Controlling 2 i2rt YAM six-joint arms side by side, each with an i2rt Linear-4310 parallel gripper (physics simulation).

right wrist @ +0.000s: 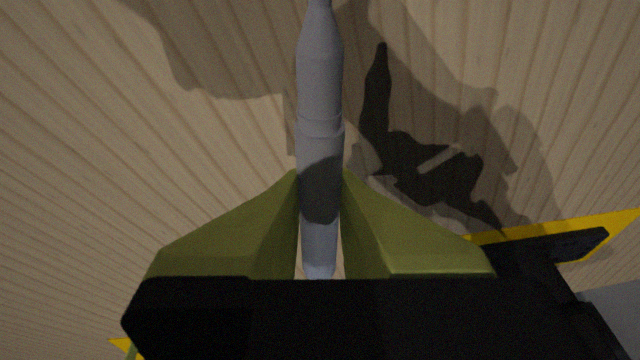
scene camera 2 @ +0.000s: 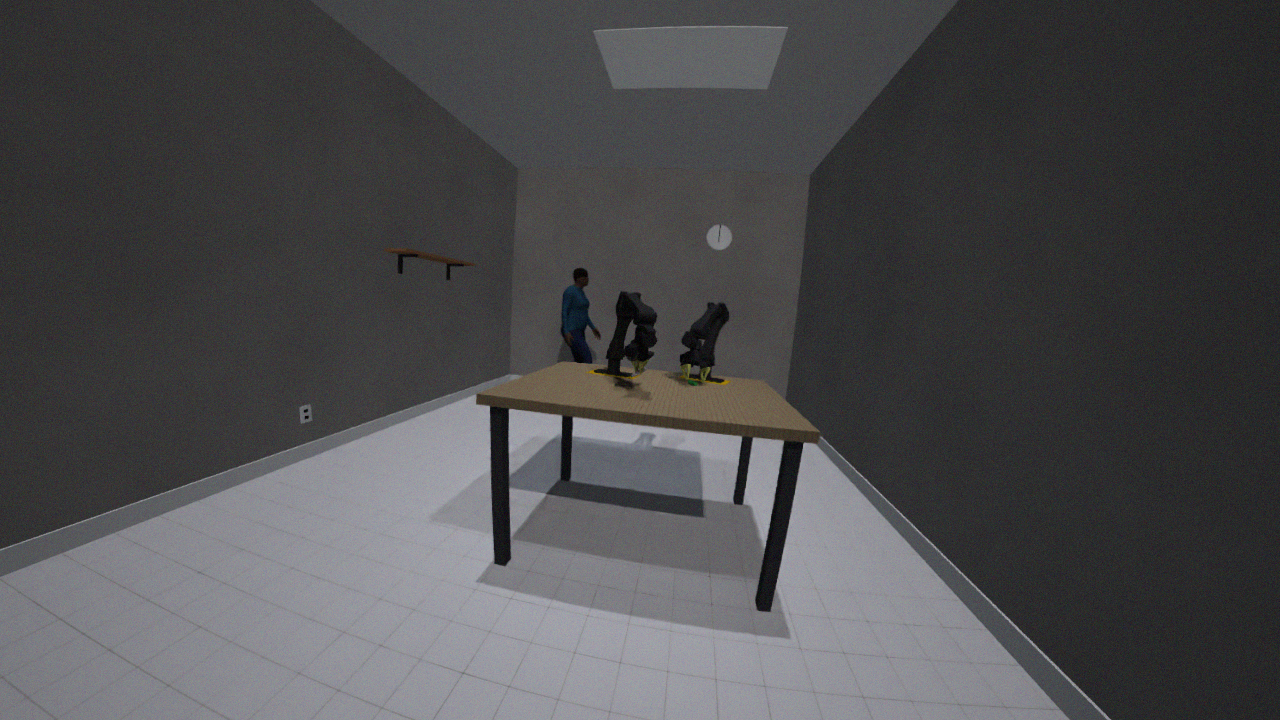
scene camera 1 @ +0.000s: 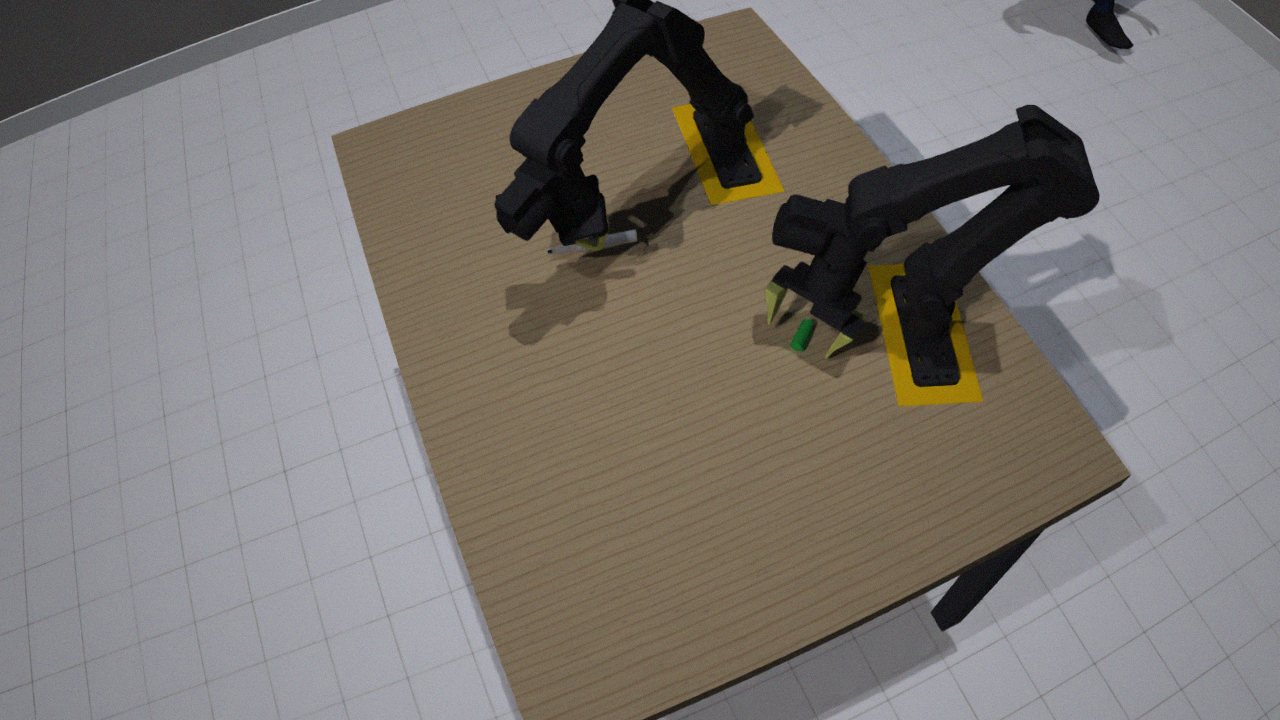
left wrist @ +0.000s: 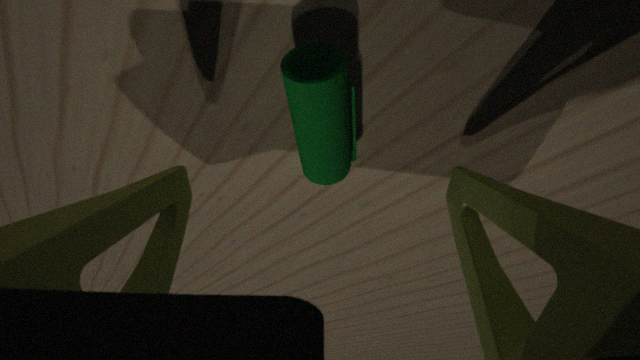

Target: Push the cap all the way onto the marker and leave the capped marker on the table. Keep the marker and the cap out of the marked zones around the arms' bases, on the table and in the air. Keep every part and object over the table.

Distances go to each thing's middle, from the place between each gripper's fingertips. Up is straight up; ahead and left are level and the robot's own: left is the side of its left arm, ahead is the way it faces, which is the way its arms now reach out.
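Scene:
Grey marker (right wrist: 319,132): my right gripper is 1 cm short of it. Green cap (left wrist: 321,99): 6 cm below my right hand, 17 cm behind it and 28 cm to the left of it.
From my left hand, the green cap is 10 mm below, 20 mm behind and 10 mm to the right; the grey marker is 60 mm above, 160 mm ahead and 290 mm to the right.

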